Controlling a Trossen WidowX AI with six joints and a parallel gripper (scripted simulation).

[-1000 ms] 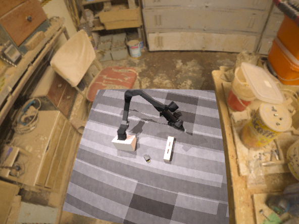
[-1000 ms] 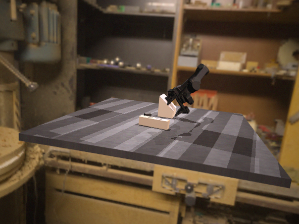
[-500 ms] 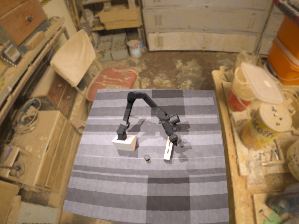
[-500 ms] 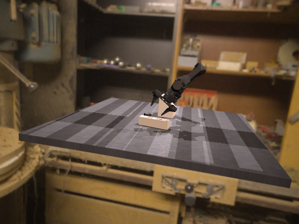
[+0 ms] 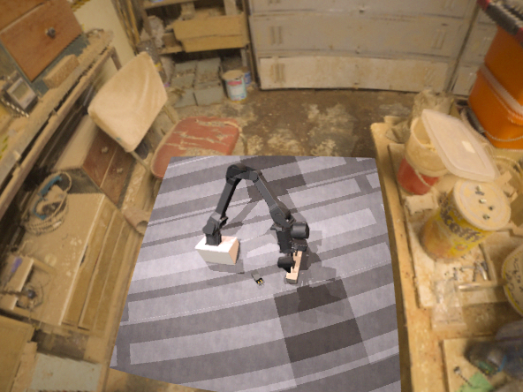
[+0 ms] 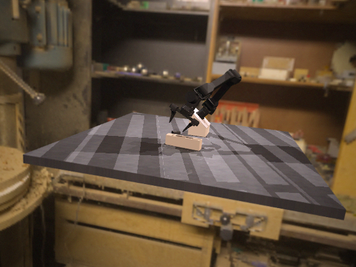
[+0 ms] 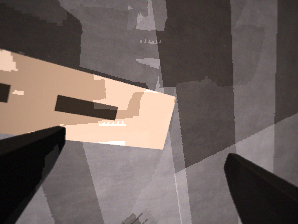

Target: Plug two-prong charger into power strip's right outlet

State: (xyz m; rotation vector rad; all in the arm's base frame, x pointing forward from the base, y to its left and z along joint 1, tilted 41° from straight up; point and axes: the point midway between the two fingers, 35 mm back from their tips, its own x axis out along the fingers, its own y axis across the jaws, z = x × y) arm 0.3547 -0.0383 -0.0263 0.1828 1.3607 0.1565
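My gripper tip is now 14 cm past the dark grey rectangular block, 8 cm above it and 5 cm to the left of it.
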